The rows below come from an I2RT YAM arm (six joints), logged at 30 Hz.
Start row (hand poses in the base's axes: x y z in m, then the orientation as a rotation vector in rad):
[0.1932 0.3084 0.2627 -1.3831 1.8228 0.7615]
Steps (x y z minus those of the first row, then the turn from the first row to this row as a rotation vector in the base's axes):
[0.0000 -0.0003 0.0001 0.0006 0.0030 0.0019]
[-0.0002 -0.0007 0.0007 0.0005 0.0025 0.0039]
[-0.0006 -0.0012 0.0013 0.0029 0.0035 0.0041]
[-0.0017 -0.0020 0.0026 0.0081 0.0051 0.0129]
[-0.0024 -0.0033 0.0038 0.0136 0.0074 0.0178]
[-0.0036 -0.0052 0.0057 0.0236 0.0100 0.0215]
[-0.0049 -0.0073 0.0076 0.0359 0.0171 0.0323]
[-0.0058 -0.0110 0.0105 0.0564 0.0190 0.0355]
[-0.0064 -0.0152 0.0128 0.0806 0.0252 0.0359]
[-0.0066 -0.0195 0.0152 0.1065 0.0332 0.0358]
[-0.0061 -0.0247 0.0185 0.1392 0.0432 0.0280]
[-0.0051 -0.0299 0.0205 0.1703 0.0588 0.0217]
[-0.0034 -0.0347 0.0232 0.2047 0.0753 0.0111]
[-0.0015 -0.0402 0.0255 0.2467 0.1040 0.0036]
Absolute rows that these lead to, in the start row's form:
[0.1932 0.3081 0.2628 -1.3842 1.8237 0.7654]
[0.1930 0.3077 0.2634 -1.3863 1.8222 0.7660]
[0.1926 0.3072 0.2640 -1.3849 1.8214 0.7688]
[0.1915 0.3064 0.2653 -1.3902 1.8144 0.7789]
[0.1908 0.3051 0.2665 -1.3912 1.8100 0.7878]
[0.1896 0.3032 0.2684 -1.3881 1.8037 0.7999]
[0.1883 0.3011 0.2703 -1.3899 1.7952 0.8212]
[0.1874 0.2974 0.2732 -1.3795 1.7819 0.8407]
[0.1868 0.2932 0.2755 -1.3631 1.7710 0.8652]
[0.1866 0.2889 0.2779 -1.3446 1.7605 0.8920]
[0.1871 0.2837 0.2812 -1.3137 1.7512 0.9214]
[0.1881 0.2785 0.2832 -1.2841 1.7458 0.9548]
[0.1898 0.2737 0.2859 -1.2477 1.7408 0.9887]
[0.1917 0.2682 0.2882 -1.2065 1.7369 1.0395]

